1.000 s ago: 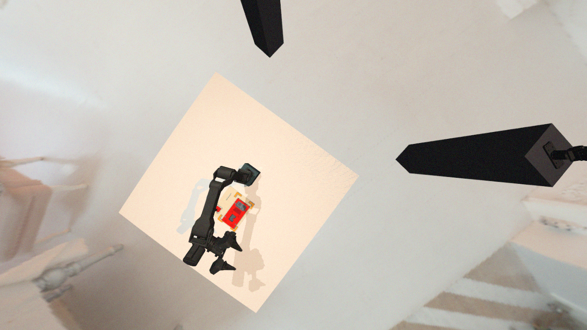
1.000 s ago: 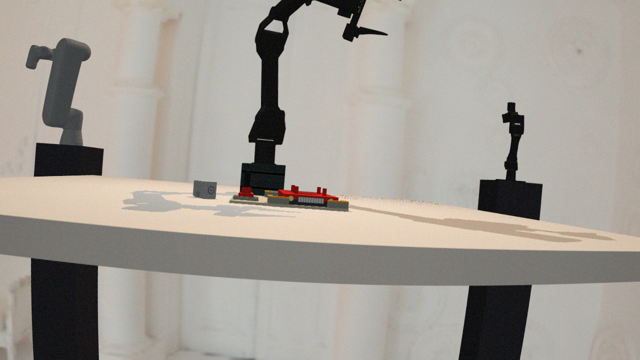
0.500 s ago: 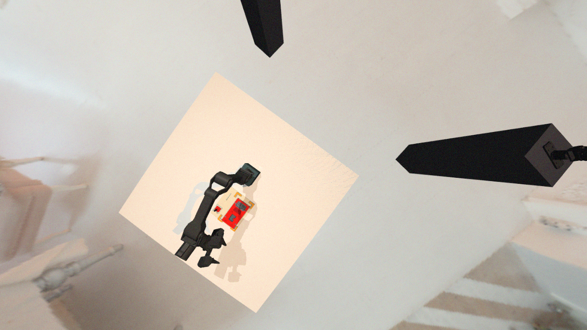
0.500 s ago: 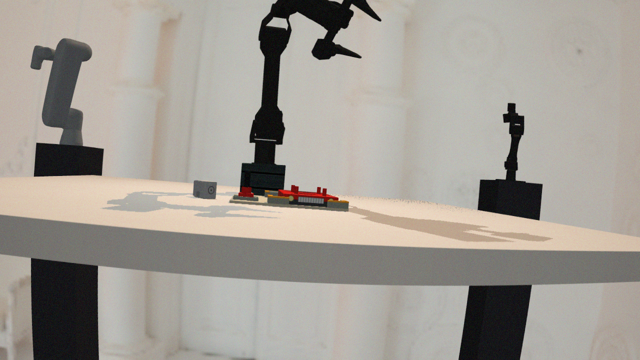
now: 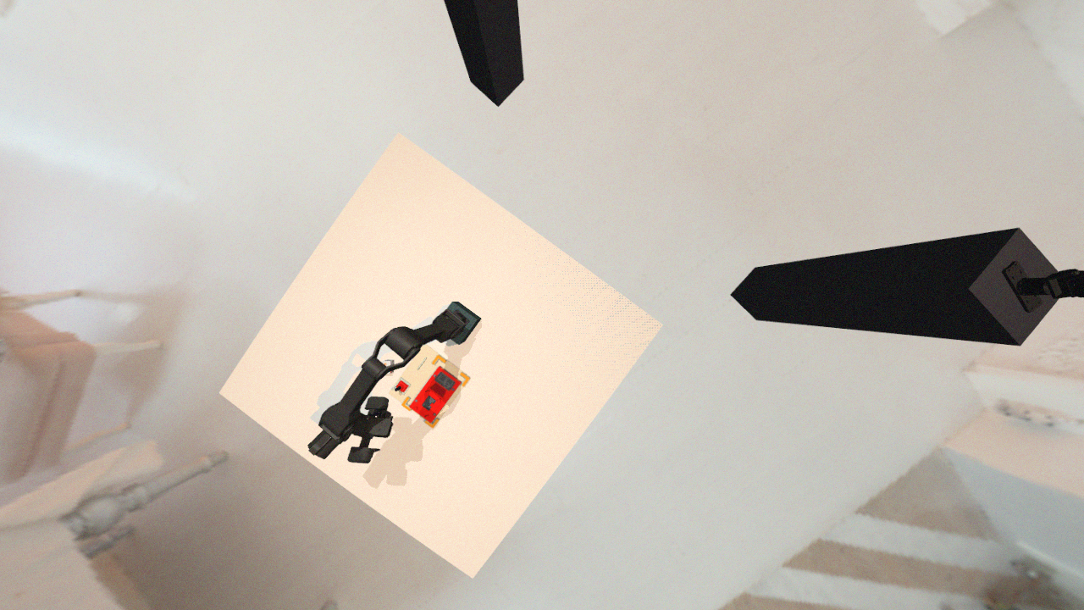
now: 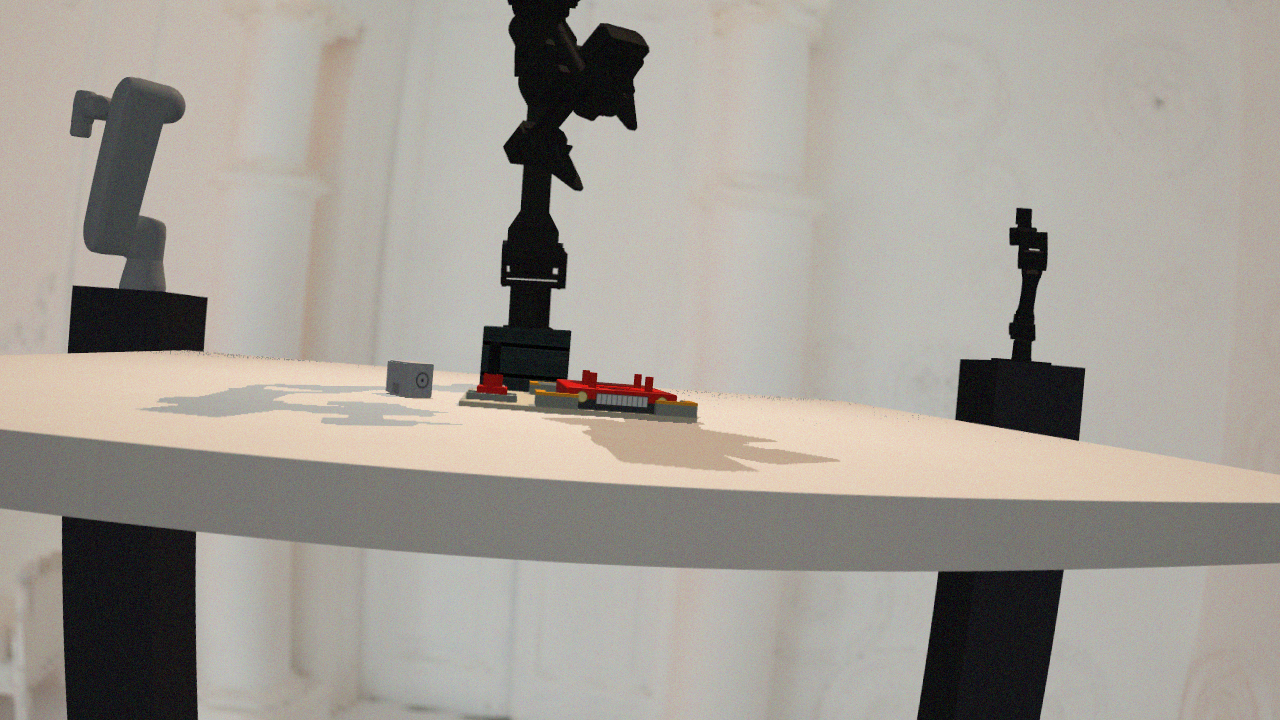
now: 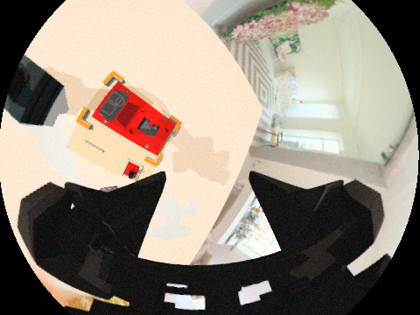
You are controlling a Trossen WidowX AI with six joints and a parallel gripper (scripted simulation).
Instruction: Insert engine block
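The engine block lies 23 cm below my gripper tip, 19 cm to the right of it and 6 cm behind it.
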